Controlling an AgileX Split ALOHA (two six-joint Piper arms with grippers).
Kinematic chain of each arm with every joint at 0, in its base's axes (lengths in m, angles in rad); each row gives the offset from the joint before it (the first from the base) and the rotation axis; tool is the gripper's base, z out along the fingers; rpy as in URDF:
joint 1: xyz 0 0 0.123 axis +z
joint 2: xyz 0 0 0 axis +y
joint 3: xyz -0.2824 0 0.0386 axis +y
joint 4: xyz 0.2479 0 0.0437 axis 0.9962 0 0.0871
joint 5: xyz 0 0 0 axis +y
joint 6: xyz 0.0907 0 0.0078 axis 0.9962 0 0.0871
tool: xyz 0 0 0 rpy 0 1.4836 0
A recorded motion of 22 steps. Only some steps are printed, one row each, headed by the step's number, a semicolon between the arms.
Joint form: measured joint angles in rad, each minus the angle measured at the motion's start. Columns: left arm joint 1, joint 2, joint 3, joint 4, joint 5, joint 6; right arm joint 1, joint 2, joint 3, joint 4, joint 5, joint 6.
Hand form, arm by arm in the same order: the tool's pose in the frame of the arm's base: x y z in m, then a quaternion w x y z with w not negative. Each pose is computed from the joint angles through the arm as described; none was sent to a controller.
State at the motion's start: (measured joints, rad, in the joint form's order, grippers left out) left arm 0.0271 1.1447 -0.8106 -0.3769 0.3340 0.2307; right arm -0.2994 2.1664 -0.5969 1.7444 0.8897 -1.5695
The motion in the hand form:
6: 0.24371 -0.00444 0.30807 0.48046 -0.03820 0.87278 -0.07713; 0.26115 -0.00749 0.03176 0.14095 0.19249 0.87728 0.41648
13: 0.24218 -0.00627 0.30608 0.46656 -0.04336 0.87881 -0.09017; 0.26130 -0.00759 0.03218 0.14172 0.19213 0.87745 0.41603
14: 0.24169 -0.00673 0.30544 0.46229 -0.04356 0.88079 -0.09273; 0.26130 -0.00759 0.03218 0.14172 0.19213 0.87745 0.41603
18: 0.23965 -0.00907 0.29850 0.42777 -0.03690 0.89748 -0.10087; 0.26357 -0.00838 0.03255 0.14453 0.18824 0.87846 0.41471
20: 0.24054 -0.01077 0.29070 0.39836 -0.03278 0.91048 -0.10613; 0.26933 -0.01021 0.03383 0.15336 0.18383 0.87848 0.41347
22: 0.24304 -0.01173 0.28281 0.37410 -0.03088 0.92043 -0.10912; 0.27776 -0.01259 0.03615 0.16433 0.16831 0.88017 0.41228
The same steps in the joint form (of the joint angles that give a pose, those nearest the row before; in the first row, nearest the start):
6: 0.0000 0.0000 0.0000 -0.0004 0.0000 0.0000; 0.0000 -0.0009 0.0000 0.0000 0.0023 0.0000
13: 0.0000 0.0000 0.0000 -0.0251 0.0331 0.0000; 0.0000 -0.0028 0.0000 0.0000 0.0014 0.0000
14: 0.0000 0.0000 0.0000 -0.0287 0.0432 0.0000; 0.0000 -0.0028 0.0000 0.0000 0.0014 0.0000
18: 0.0000 0.0098 0.0000 -0.0279 0.1136 0.0000; 0.0000 -0.0029 -0.0090 -0.0048 -0.0011 0.0000
20: -0.0013 0.0306 0.0000 -0.0268 0.1592 -0.0001; 0.0000 -0.0029 -0.0291 -0.0050 -0.0021 0.0000
22: -0.0021 0.0566 0.0000 -0.0258 0.1871 0.0000; 0.0000 -0.0028 -0.0625 -0.0236 -0.0021 0.0000

